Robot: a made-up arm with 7 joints.
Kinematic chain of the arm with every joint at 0, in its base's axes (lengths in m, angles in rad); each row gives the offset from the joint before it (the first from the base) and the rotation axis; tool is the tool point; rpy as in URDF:
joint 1: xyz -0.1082 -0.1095 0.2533 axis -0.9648 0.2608 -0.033
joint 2: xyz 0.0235 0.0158 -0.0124 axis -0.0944 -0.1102 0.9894
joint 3: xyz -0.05 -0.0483 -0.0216 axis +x
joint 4: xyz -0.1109 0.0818 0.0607 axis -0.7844 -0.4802 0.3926
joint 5: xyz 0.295 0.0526 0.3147 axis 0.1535 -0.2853 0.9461
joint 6: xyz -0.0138 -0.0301 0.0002 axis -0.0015 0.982 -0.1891
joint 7: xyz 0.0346 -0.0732 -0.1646 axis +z
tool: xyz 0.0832 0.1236 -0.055 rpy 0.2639 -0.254 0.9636
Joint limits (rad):
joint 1: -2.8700..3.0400
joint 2: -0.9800..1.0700
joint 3: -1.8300..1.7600
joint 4: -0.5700..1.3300
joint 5: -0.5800..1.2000
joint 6: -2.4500..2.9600
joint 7: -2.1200..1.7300
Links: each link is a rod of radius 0.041 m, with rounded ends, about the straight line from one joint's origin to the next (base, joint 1, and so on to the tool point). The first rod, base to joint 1, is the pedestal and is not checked.
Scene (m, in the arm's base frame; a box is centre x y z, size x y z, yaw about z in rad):
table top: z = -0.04
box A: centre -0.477 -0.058 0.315 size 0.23 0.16 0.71 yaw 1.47
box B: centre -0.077 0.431 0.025 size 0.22 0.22 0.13 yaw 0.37
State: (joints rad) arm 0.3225 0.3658 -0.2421 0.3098 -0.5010 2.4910 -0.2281
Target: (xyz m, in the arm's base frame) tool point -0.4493 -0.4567 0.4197
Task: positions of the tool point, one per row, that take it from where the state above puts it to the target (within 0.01 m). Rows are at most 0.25 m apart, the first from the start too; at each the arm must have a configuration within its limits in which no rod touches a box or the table.
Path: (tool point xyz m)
1: -0.4201 0.2800 0.5184
2: -0.4576 0.1946 0.6438
3: -0.4774 0.0801 0.7557
4: -0.4770 -0.0580 0.8441
5: -0.4992 -0.2540 0.7380
6: -0.4870 -0.3904 0.5842
7: -0.4493 -0.4567 0.4197

